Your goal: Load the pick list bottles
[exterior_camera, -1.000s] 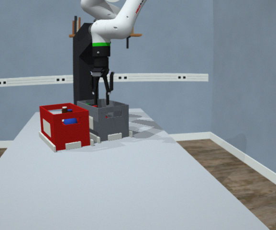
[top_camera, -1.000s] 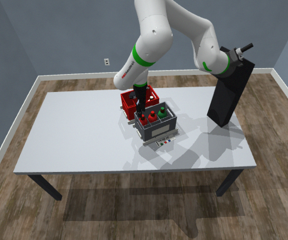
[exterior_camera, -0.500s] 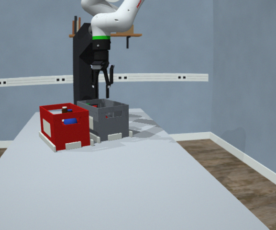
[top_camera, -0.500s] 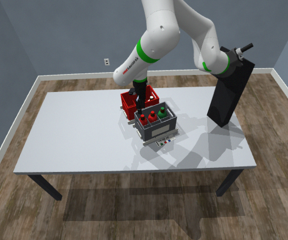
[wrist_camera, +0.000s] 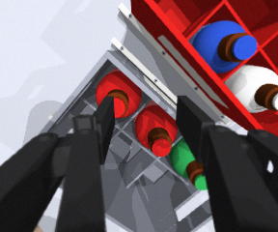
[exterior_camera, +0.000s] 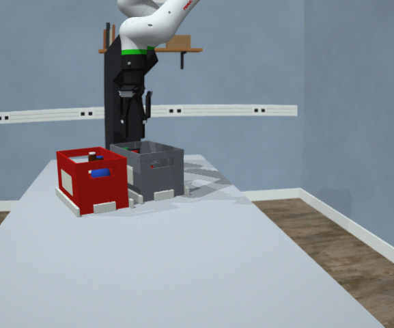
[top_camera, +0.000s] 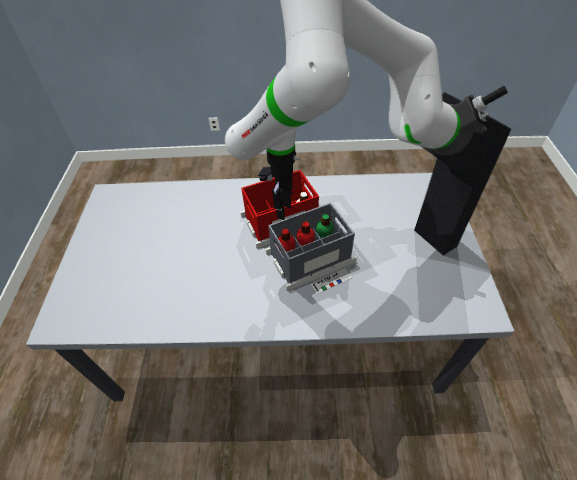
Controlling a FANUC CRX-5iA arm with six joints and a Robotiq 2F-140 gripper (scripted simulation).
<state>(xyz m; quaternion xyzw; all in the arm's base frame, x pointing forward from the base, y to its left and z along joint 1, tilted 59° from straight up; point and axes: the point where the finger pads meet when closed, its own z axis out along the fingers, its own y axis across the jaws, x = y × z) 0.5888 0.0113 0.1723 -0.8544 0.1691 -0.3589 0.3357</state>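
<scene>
My hand is 5 cm short of the blue-label bottle, 12 cm to the left of it and 17 cm above it. The rest, counted from my hand: red bottle 8 cm behind, 2 cm to the right, 17 cm below; then grey crate 11 cm behind, 1 cm to the left, 17 cm below; then green-label bottle 14 cm behind, 8 cm to the right, 17 cm below.
</scene>
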